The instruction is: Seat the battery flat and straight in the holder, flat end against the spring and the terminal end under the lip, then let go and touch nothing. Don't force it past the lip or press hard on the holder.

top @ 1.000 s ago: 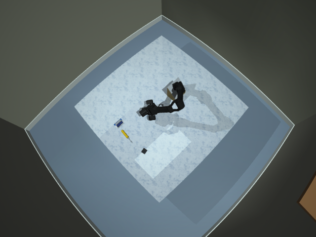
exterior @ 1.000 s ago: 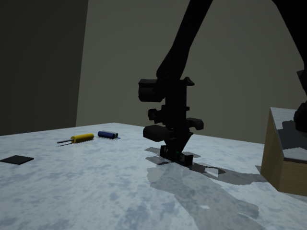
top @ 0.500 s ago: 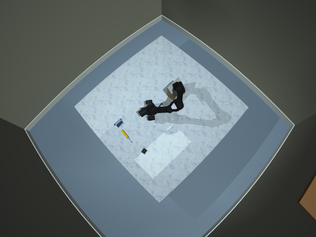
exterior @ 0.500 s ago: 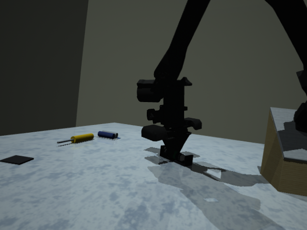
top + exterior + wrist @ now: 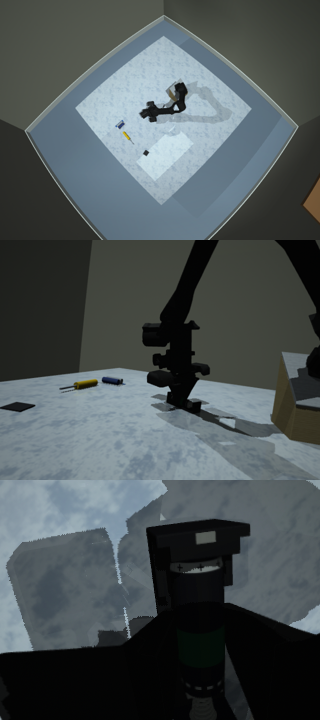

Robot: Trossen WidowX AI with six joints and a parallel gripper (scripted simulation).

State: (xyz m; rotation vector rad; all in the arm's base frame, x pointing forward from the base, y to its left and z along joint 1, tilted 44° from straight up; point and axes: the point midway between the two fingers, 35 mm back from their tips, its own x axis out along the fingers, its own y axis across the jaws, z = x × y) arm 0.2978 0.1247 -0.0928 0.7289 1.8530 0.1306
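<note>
The battery is 1 cm above my gripper tip. From my gripper tip the other things lie so: yellow-handled screwdriver: 31 cm ahead, 7 cm to the left.
</note>
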